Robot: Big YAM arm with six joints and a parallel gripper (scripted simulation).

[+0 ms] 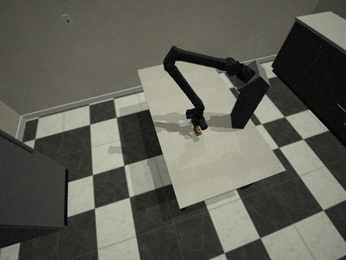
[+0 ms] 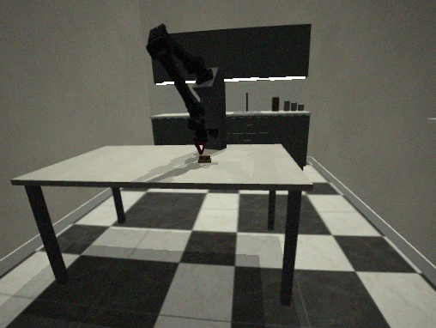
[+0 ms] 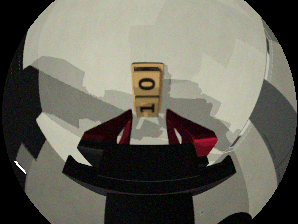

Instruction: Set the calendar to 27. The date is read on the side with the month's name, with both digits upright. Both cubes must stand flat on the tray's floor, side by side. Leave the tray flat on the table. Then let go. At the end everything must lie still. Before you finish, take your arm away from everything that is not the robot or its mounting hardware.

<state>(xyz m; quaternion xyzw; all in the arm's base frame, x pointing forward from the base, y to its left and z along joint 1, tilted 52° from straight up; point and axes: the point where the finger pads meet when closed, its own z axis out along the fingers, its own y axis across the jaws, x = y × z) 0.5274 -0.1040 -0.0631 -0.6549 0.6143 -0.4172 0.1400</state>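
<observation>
The wooden tray lies 5 cm below my hand and 2 cm to the left of it.
</observation>
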